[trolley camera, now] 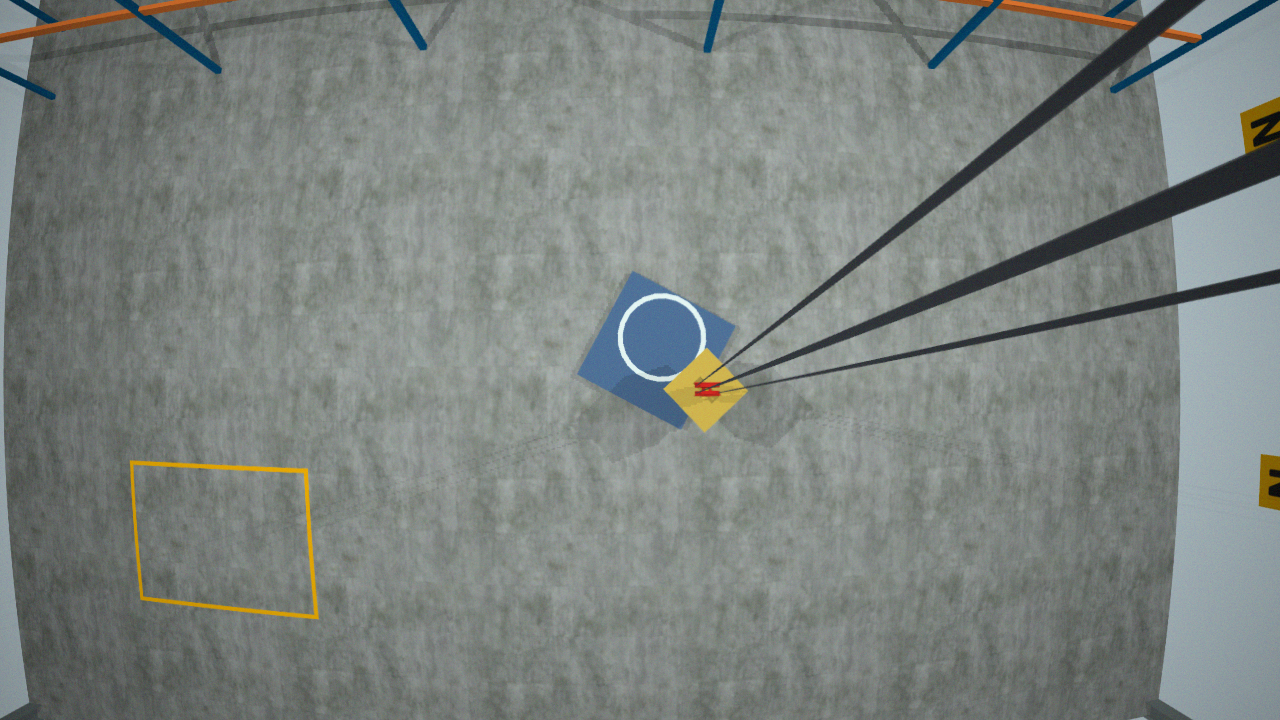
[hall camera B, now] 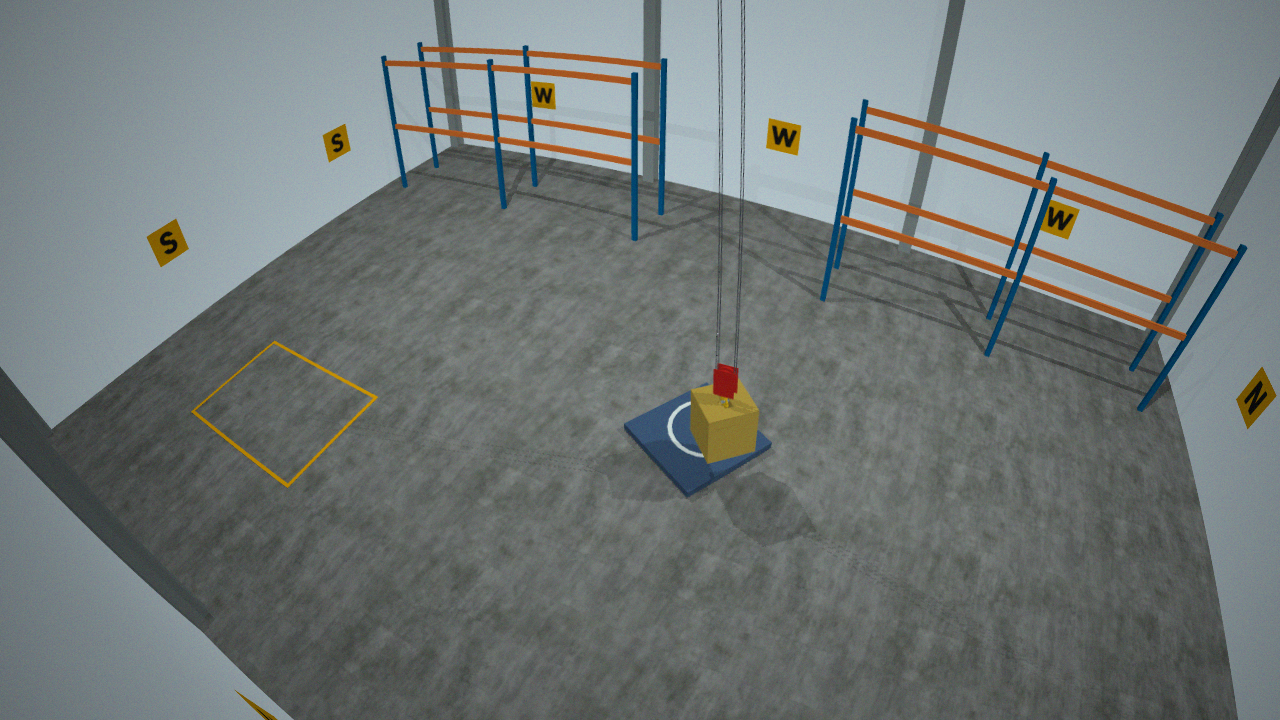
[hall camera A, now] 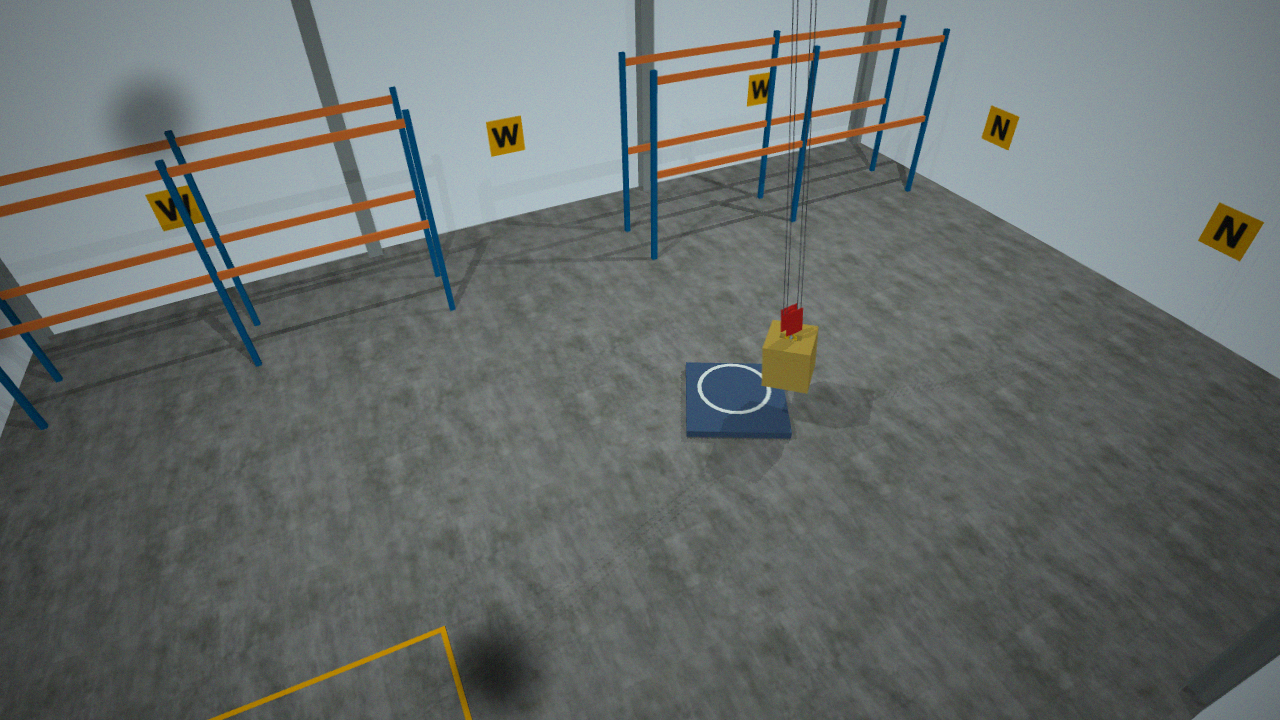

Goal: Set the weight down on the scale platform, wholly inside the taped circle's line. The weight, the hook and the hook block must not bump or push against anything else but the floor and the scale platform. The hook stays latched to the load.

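The yellow weight (hall camera A: 787,368) (hall camera B: 729,436) (trolley camera: 705,414) hangs in the air from the red hook block (hall camera A: 791,319) (hall camera B: 725,381) (trolley camera: 707,384). My hook (hall camera A: 792,336) (hall camera B: 725,402) is latched to its top; the block hides it in the trolley view. The dark blue scale platform (hall camera A: 707,426) (hall camera B: 646,435) (trolley camera: 600,367) lies on the floor, with the white taped circle (hall camera A: 699,388) (hall camera B: 669,427) (trolley camera: 620,336) on it. In the trolley view the weight overlaps the platform's lower right edge and the circle's lower right rim, mostly outside the circle. Its sides are turned relative to the platform's.
Blue and orange racks (hall camera A: 654,179) (hall camera A: 427,214) (hall camera B: 634,161) (hall camera B: 830,241) stand along the W wall, well away from the weight. A yellow outlined rectangle (hall camera A: 331,671) (hall camera B: 324,368) (trolley camera: 219,466) is marked on the floor. Two shadows of the load fall beside the platform.
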